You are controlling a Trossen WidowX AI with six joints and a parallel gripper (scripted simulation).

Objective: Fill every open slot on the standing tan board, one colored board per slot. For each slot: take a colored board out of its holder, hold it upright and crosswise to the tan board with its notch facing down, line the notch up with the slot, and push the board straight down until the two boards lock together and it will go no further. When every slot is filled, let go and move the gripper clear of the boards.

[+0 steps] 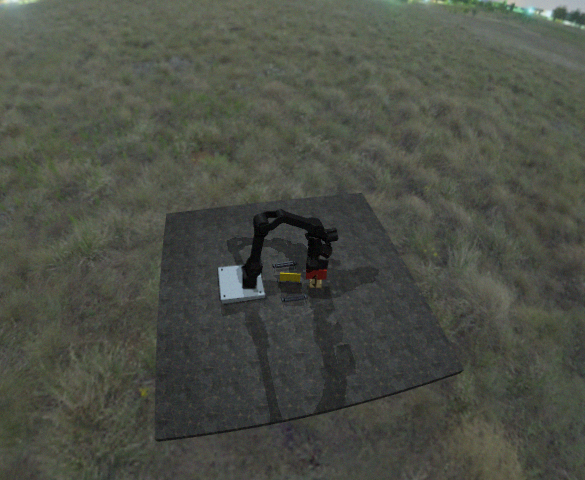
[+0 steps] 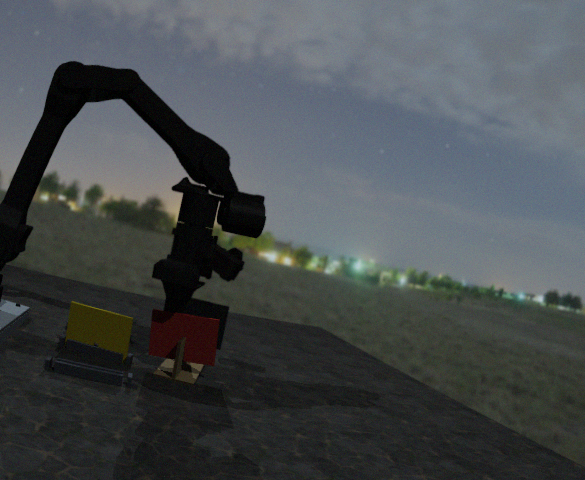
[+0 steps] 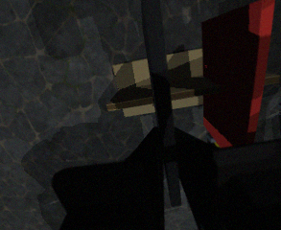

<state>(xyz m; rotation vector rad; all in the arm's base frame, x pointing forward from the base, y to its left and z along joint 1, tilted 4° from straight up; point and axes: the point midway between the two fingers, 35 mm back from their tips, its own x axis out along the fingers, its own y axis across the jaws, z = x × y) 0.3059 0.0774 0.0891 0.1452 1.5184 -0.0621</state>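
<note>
My gripper tip is now 20 mm short of the tan board, 30 mm to the left of it and 40 mm above it. From my gripper tip the other things lie so: dark board: 30 mm ahead; then red board: 20 mm ahead, 50 mm to the right, 20 mm below; then yellow board: 110 mm behind, 60 mm to the right, 40 mm below.
</note>
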